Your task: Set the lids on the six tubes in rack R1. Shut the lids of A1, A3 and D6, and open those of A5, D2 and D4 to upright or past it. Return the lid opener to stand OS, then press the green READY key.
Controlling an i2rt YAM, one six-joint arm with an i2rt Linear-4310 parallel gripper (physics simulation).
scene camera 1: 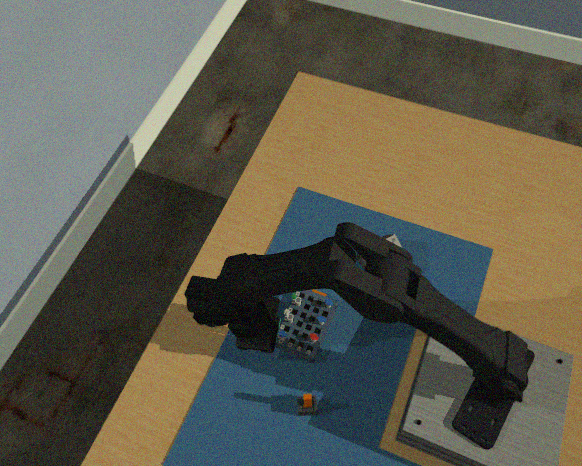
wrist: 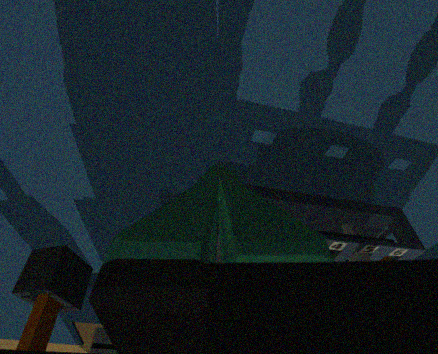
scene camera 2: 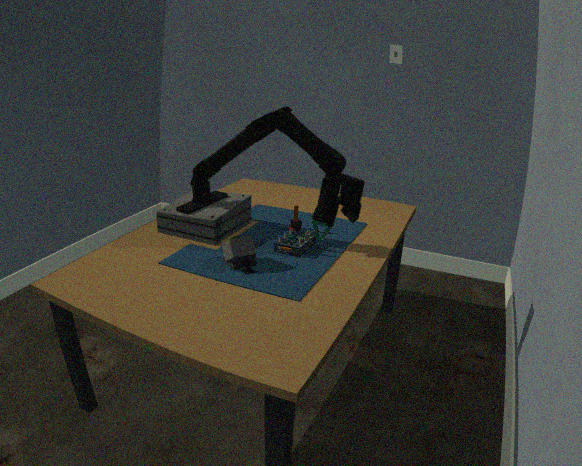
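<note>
Rack R1 (scene camera 1: 305, 325) (scene camera 2: 296, 241) stands on the blue mat (scene camera 1: 345, 407) (scene camera 2: 280, 277). It holds tubes with white, blue, red and green lids; the lid angles are too small to tell. In the wrist view only the rack's numbered edge (wrist: 351, 251) shows at the right. My gripper (scene camera 2: 319, 229) (wrist: 218, 176) has green fingers, shut on nothing, with the tips low over the mat just beside the rack's far side. In scene camera 1 the wrist hides the fingers. The orange-topped lid opener (scene camera 1: 308, 400) (scene camera 2: 296, 216) stands upright in its stand, apart from the gripper.
A grey box (scene camera 2: 239, 250) (scene camera 1: 393, 240) sits on the mat near the arm's grey base block (scene camera 1: 428, 416) (scene camera 2: 211, 219). The wooden table's (scene camera 1: 382, 139) (scene camera 2: 220, 333) edge lies close behind the gripper.
</note>
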